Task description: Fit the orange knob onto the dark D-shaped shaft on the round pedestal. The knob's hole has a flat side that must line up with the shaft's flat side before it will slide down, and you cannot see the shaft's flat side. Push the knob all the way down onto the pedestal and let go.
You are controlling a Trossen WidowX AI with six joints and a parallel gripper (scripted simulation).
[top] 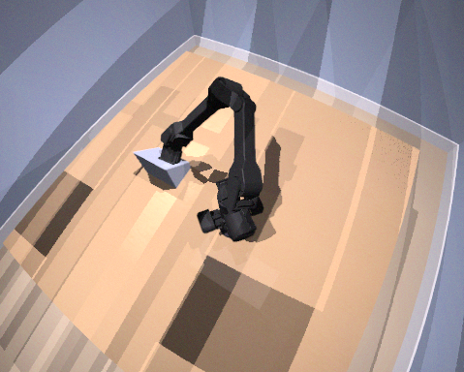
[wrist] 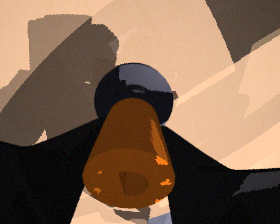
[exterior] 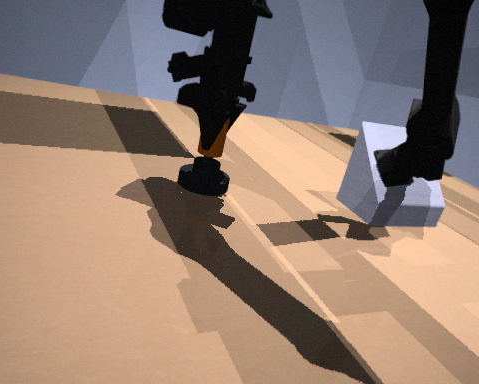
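Right now my gripper tip is 4 cm above the dark pedestal. The rest, counted from my gripper tip: orange knob: 2 cm above.
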